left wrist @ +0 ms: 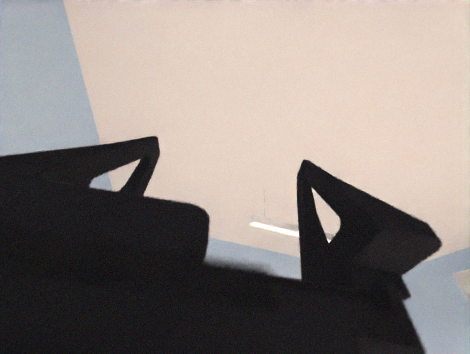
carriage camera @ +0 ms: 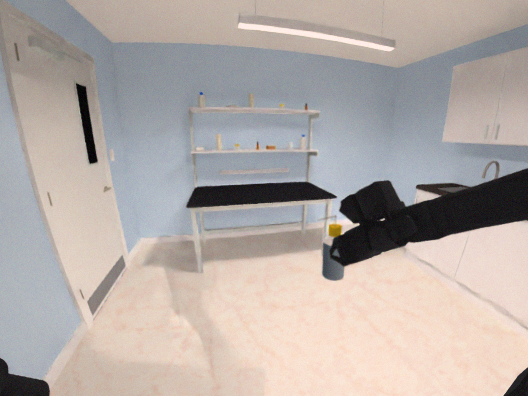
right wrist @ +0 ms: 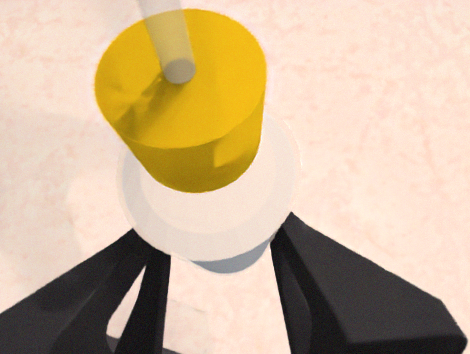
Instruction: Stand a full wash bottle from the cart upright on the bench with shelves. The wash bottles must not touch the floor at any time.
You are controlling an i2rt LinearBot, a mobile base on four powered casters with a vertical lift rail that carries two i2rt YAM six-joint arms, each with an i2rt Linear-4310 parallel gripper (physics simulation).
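Places are measured from the left arm's base along level axes (x ahead, y left, z up), in millimetres.
Pixels of known places: left gripper, fingertip midpoint: [left wrist: 229, 156]; right gripper, fingertip midpoint: [carriage camera: 335, 253] [right wrist: 217, 212].
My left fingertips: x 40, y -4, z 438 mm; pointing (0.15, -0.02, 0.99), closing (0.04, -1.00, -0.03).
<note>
Behind a point stands the place of what it marks.
A wash bottle [carriage camera: 332, 267] @[x 361, y -496, z 94 mm] [right wrist: 200, 220] @[x 376, y -511, z 166 mm] with a yellow cap, white shoulder and blue-grey body hangs upright in the air, above the floor. My right gripper [carriage camera: 336, 251] @[x 384, y -509, z 120 mm] [right wrist: 217, 212] @[x 384, y -509, z 120 mm] is shut on it just below the shoulder; its fingers stand on both sides of the bottle in the right wrist view. The bench with shelves [carriage camera: 260, 194] stands against the far wall in the carriage view, with a black top and white legs; the bottle is in front of its right end. My left gripper [left wrist: 229, 156] @[x 40, y -4, z 438 mm] is open and empty, with ceiling and wall behind it. The cart does not show in the carriage view.
The bench's upper shelf [carriage camera: 252, 109] @[x 2418, y -159, z 765 mm] and lower shelf [carriage camera: 252, 151] @[x 2608, y -141, z 232 mm] carry several small bottles and dishes. A door [carriage camera: 60, 175] @[x 1126, y 1088, z 211 mm] is on the left. A white counter [carriage camera: 442, 250] @[x 1511, y -2049, z -589 mm] with a sink tap [carriage camera: 491, 164] is on the right, under a wall cabinet [carriage camera: 482, 100] @[x 1701, y -2296, z 819 mm].
</note>
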